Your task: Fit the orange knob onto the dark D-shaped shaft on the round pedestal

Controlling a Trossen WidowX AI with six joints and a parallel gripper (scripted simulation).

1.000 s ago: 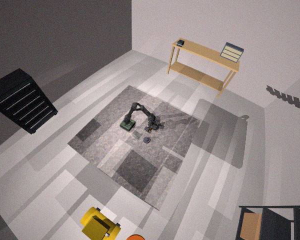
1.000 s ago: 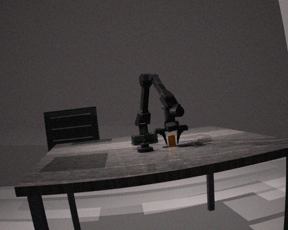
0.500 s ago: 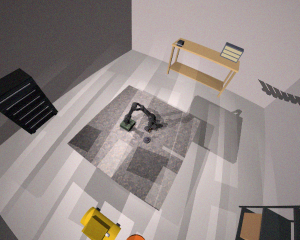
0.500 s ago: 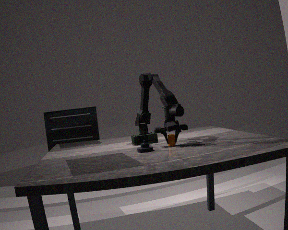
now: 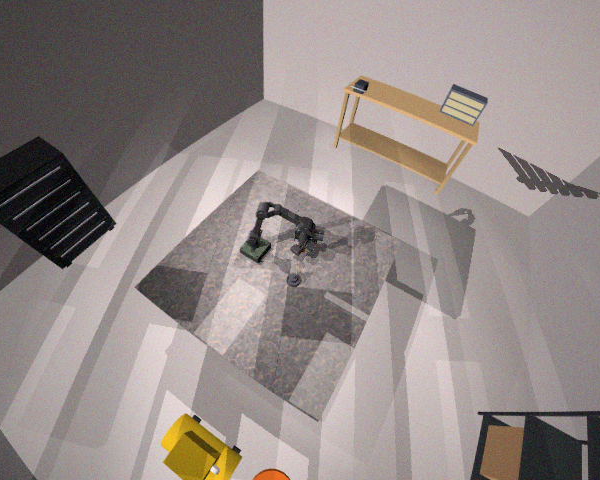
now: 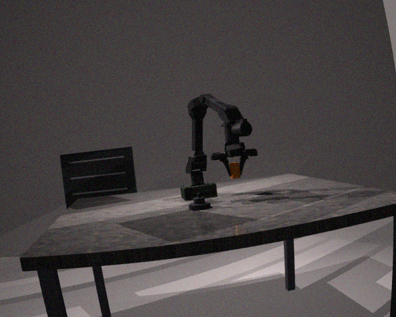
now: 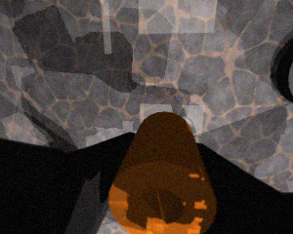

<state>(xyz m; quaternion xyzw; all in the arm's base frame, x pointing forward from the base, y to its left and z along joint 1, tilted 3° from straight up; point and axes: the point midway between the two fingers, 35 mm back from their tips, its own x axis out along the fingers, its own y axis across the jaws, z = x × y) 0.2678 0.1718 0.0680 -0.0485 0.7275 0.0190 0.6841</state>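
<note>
Now: the round dark pedestal 80 mm ahead of my gripper tip, 150 mm to the right of it and 80 mm below it. Also, from my gripper tip: orange knob: 20 mm above.
</note>
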